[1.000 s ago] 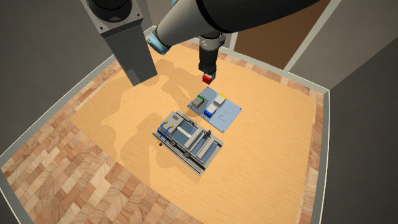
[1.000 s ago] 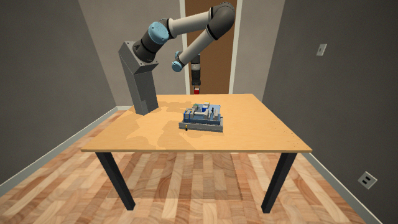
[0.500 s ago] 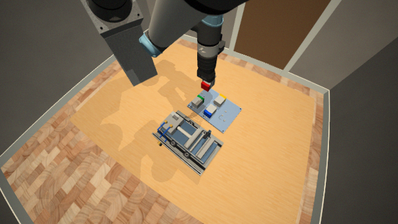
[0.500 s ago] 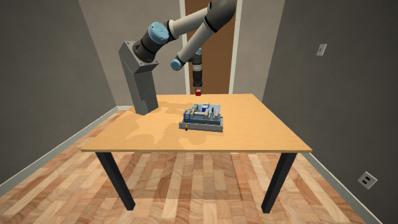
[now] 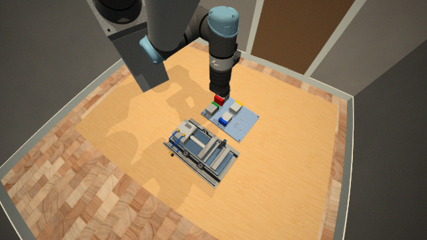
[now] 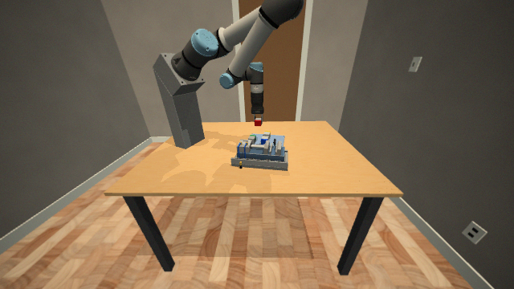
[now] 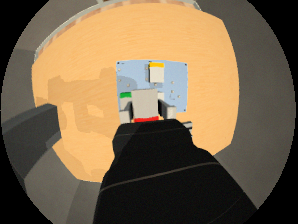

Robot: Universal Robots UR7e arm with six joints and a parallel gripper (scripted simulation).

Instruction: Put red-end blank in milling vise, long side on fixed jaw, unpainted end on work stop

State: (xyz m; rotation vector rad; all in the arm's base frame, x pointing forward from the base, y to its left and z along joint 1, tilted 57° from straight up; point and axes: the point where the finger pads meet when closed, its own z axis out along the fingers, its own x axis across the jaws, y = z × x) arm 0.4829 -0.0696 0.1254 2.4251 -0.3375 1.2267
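The fixed jaw lies 10 mm ahead of my hand, 260 mm to the right of it and 90 mm below it. The rest, counted from my hand: green-ended blank 40 mm behind, 10 mm to the left, 140 mm below; then red-ended blank 20 mm below; then blue-ended blank 30 mm ahead, 40 mm to the right, 140 mm below.
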